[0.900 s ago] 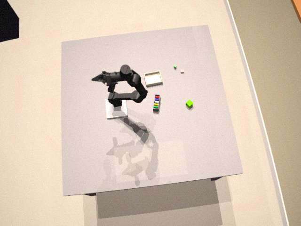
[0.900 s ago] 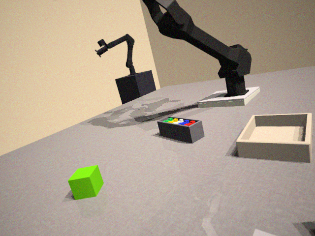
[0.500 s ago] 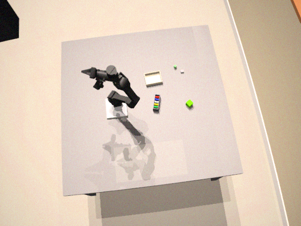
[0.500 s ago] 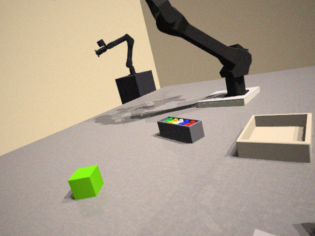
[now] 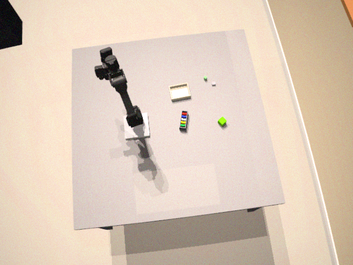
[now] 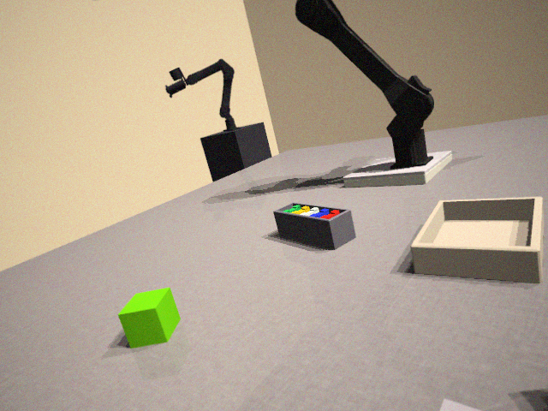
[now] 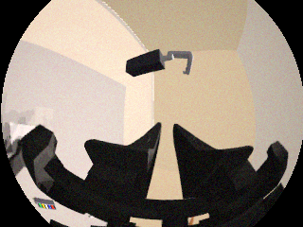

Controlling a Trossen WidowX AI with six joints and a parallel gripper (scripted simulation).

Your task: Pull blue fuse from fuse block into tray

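My gripper tip is now 410 mm short of the blue fuse, 260 mm to the left of it and 450 mm above it. The rest, counted from my gripper tip: bright green cube 650 mm ahead, 340 mm to the right, 460 mm below; then beige tray 420 mm ahead, 70 mm to the right, 470 mm below.
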